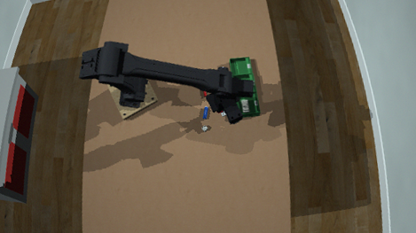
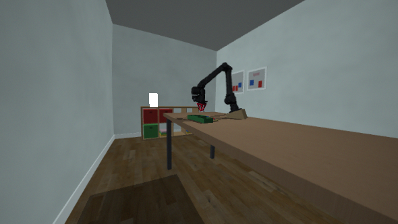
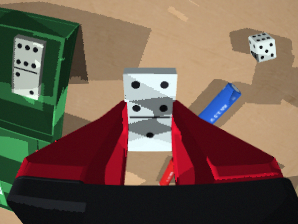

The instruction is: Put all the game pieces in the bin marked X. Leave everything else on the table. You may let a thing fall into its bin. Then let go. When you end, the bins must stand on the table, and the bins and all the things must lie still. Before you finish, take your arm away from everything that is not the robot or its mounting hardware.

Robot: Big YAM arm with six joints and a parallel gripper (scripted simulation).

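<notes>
Right now my hand is right at the white domino-like piece. From my hand the other things lie so: small red piece (80 mm behind, 100 mm to the left, 70 mm below); then white die (60 mm behind, 60 mm to the right, 60 mm below); then blue cylinder (70 mm behind, 10 mm to the left, 60 mm below).
</notes>
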